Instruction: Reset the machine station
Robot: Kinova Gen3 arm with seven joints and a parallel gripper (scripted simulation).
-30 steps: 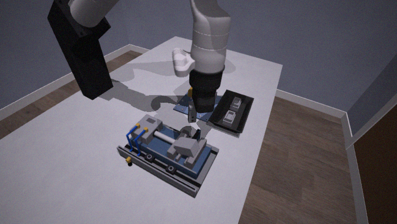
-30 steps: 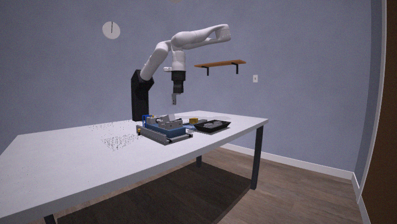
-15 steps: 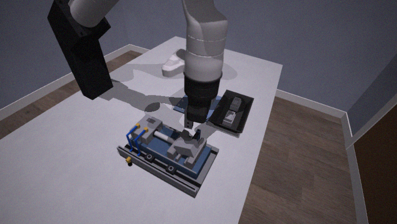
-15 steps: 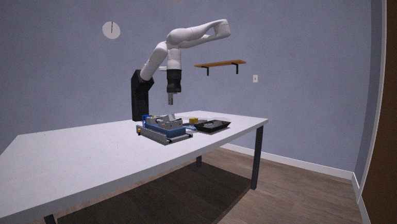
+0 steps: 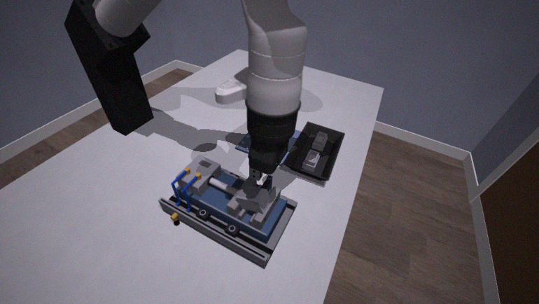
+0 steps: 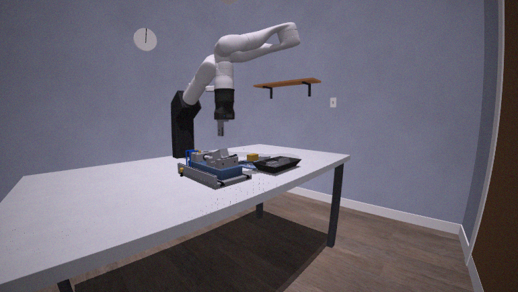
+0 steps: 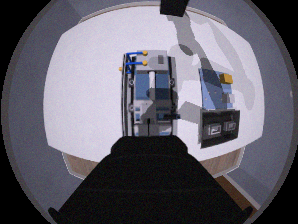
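Now: the gray aluminum blank 90 mm below my hand. Round my hand: black outfeed tray (300 mm to the left, 190 mm below, 100 mm ahead); fixed jaw (120 mm below, 30 mm ahead, 10 mm to the left); vise (160 mm below, 70 mm behind, 20 mm to the left).
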